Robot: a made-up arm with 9 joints.
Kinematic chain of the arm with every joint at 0, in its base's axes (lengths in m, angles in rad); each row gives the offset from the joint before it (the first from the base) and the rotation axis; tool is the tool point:
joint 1: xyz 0 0 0.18 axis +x
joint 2: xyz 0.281 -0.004 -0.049 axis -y
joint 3: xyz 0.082 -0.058 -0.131 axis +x
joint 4: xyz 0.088 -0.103 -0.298 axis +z
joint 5: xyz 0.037 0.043 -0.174 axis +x
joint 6: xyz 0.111 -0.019 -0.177 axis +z
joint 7: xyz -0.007 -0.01 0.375 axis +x
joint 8: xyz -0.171 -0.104 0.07 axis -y
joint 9: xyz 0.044 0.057 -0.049 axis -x
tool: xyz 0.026 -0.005 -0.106
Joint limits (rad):
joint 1: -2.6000..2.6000
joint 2: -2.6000..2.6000
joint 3: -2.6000..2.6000
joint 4: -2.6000..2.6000
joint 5: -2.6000..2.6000
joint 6: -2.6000..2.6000
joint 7: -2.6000..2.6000
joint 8: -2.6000..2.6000
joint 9: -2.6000..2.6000
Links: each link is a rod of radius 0.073 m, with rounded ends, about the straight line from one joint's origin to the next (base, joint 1, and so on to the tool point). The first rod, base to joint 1, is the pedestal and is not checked.
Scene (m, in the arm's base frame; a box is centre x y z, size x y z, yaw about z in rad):
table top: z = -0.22
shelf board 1: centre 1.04 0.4 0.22 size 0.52 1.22 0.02 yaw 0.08
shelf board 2: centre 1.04 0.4 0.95 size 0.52 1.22 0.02 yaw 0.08
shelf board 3: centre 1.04 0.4 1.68 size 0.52 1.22 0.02 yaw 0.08
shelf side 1: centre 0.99 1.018 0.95 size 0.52 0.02 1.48 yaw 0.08
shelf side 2: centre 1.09 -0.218 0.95 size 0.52 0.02 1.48 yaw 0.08
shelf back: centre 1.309 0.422 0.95 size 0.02 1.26 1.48 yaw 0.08
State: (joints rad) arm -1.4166 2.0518 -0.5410 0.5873 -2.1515 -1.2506 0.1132 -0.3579 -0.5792
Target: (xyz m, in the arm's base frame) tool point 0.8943 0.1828 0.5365
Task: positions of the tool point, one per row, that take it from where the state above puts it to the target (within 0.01 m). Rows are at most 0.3 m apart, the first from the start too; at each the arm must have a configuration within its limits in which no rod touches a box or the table.
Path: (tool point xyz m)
1: 0.8943 0.1828 0.5365

